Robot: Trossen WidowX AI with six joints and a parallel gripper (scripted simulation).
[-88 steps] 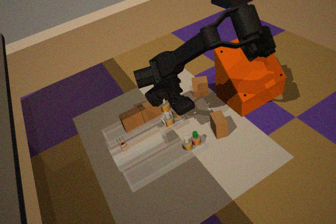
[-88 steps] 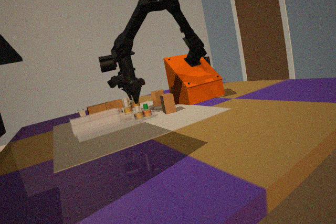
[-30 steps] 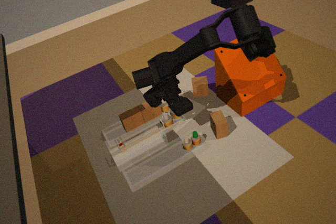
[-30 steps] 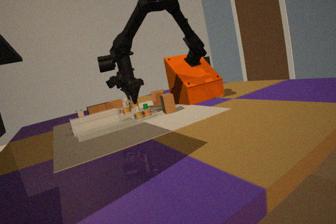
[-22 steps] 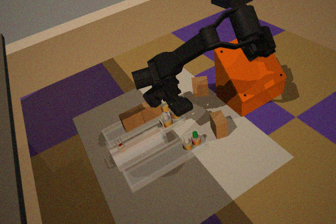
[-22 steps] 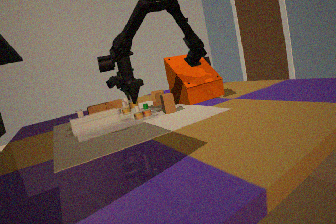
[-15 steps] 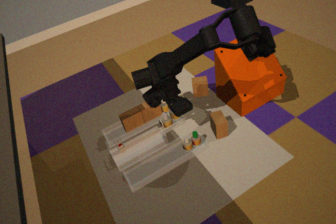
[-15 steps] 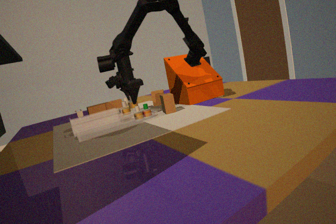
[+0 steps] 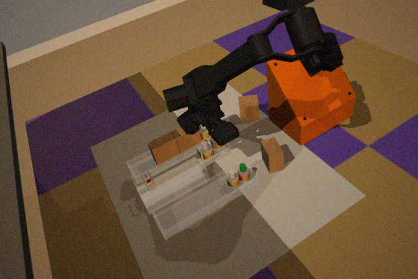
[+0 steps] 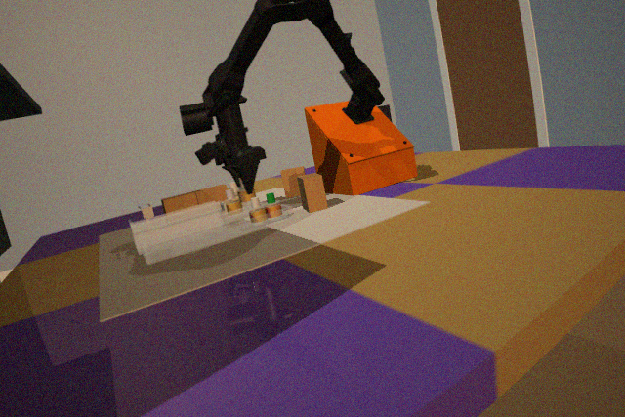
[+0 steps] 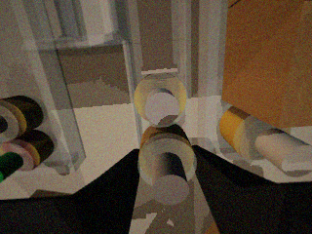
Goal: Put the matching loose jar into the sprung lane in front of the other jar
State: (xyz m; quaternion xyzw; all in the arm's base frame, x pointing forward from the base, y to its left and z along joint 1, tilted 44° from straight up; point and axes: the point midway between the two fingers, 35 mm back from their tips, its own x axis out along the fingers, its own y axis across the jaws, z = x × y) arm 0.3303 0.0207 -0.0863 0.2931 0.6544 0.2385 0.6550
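Now: the clear lane rack 140 mm ahead of my gripper tip, 20 mm to the left of it and 30 mm below it. Round my gripper tip: red mark 220 mm ahead, 20 mm to the left, 20 mm above.
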